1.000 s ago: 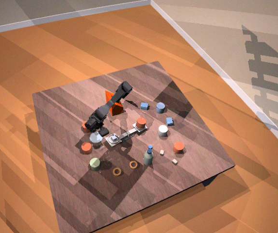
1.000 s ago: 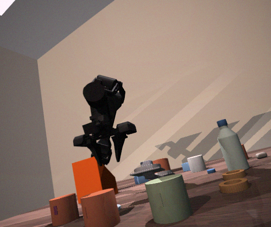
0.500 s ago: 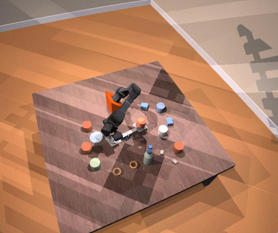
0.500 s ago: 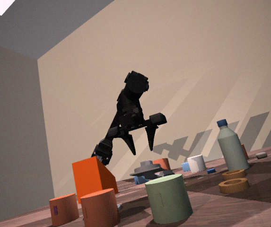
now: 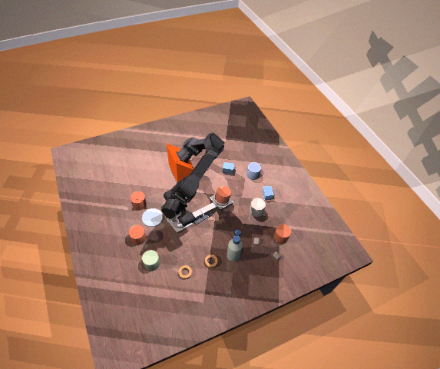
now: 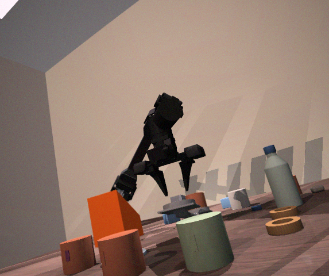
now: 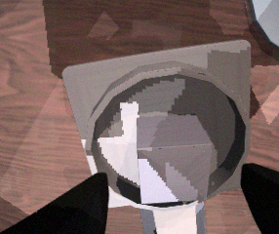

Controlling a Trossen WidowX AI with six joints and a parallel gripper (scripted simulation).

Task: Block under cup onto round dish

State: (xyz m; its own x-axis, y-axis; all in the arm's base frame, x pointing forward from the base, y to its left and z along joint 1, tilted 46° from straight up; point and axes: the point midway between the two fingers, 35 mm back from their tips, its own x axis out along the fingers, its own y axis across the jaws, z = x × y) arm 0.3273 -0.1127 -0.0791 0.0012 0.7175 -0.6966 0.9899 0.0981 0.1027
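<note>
Right now my gripper tip is 20 mm above the grey block. The rest, counted from my gripper tip: white cylinder (70 mm ahead, 400 mm to the left, 70 mm below); green cylinder (120 mm ahead, 200 mm to the right, 70 mm below); pale blue round dish (110 mm behind, 110 mm to the right, 110 mm below).
</note>
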